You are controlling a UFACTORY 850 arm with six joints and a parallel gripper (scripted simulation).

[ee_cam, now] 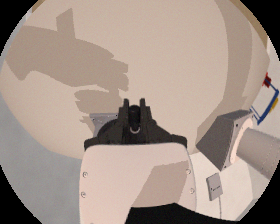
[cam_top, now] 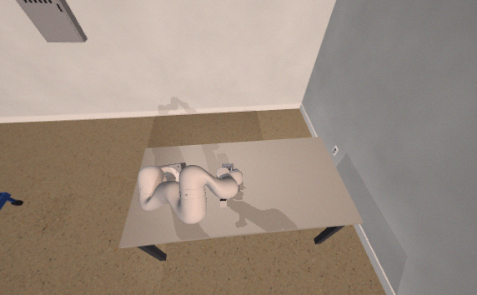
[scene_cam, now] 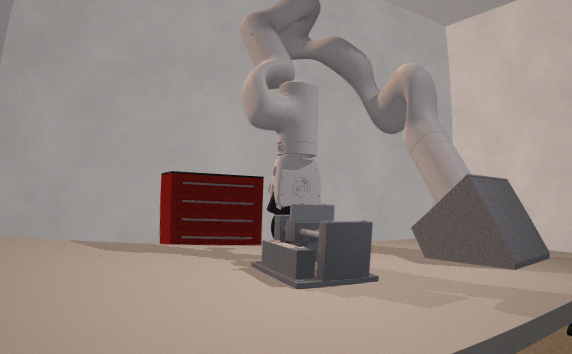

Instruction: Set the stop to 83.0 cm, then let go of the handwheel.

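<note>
The handwheel lies 10 mm ahead of my hand and 20 mm to the left of it.
</note>
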